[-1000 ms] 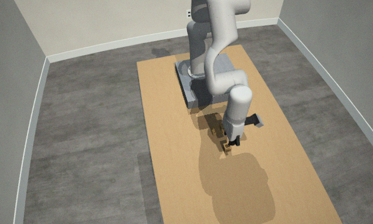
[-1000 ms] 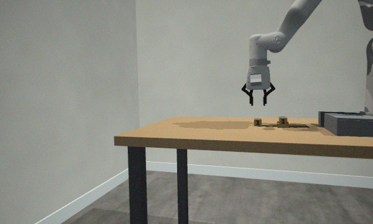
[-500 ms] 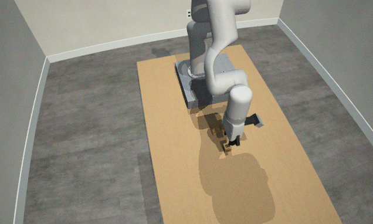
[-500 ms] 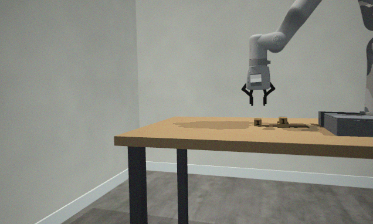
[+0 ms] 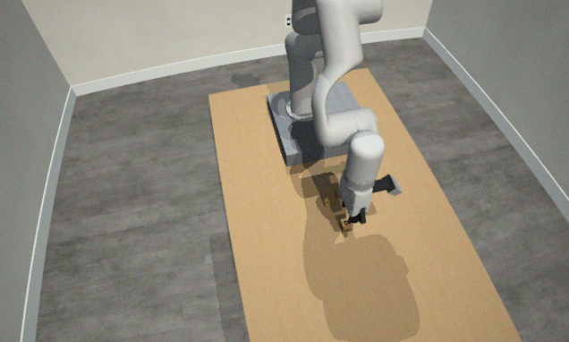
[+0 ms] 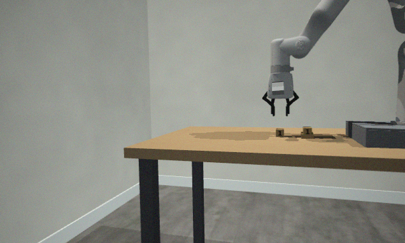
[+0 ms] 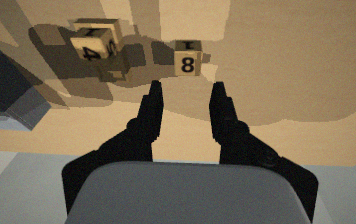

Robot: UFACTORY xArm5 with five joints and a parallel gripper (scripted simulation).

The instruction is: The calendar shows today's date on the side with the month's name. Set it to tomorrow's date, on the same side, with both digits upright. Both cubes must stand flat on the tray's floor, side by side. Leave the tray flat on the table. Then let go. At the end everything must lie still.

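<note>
Now: the wooden cube 90 mm below my hand. The rest, counted from my hand: wooden tray 100 mm behind, 90 mm below.
</note>
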